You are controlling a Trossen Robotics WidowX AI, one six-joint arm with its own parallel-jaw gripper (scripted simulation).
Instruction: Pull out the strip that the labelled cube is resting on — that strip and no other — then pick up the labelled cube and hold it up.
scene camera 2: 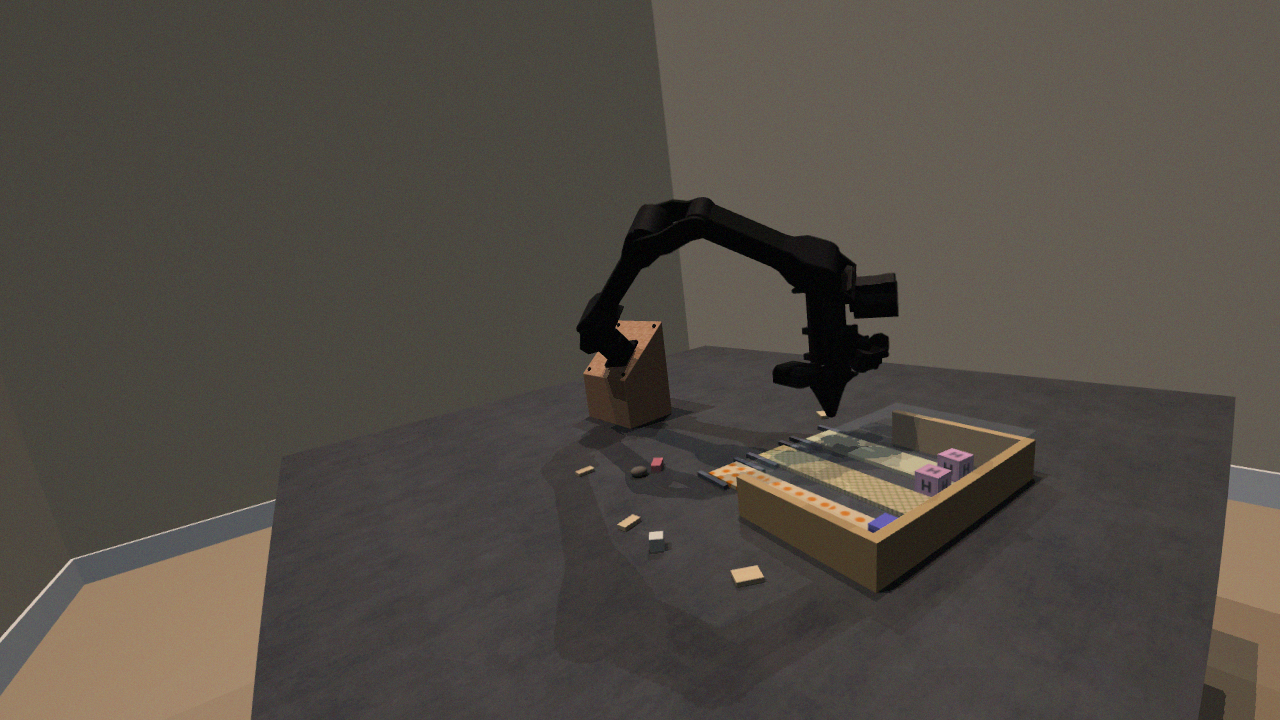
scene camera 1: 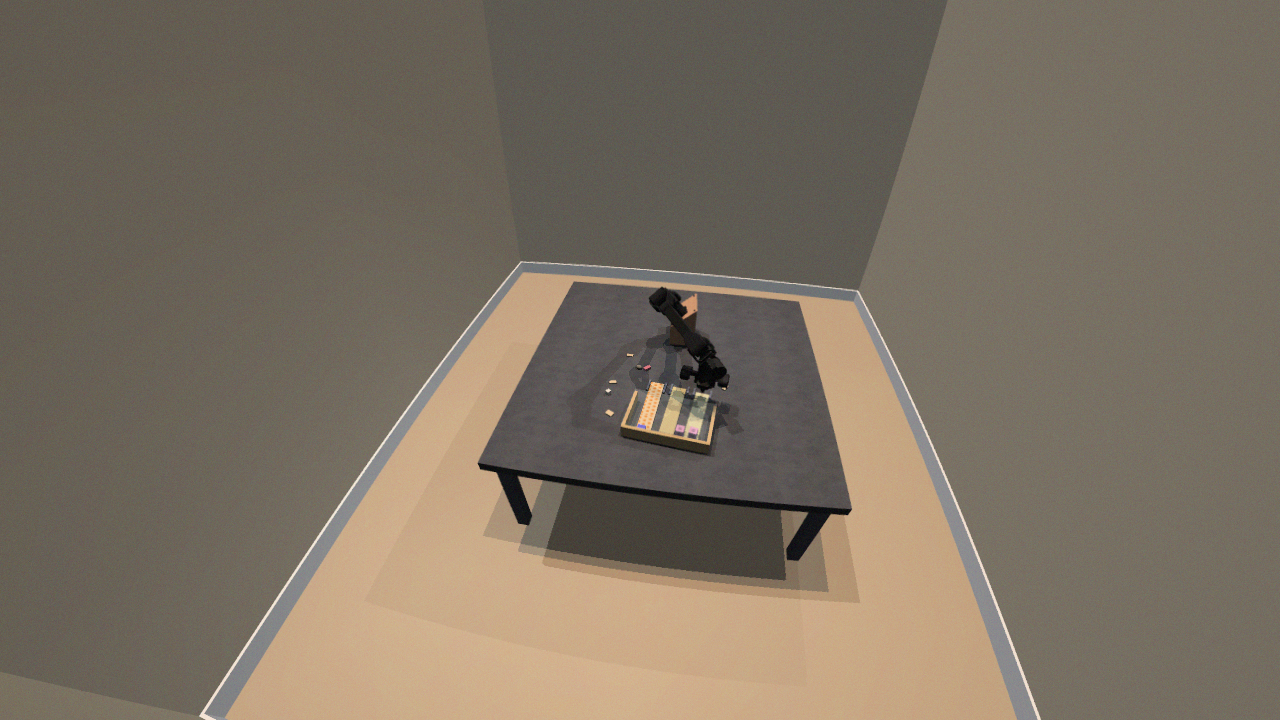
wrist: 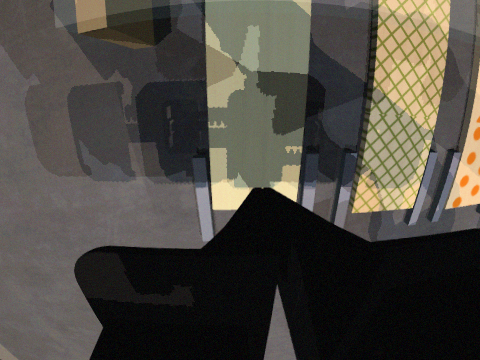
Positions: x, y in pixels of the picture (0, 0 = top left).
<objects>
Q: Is the gripper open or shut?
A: Shut.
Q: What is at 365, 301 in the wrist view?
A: The gripper.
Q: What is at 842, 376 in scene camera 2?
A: The gripper.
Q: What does the gripper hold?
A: Nothing.
</objects>
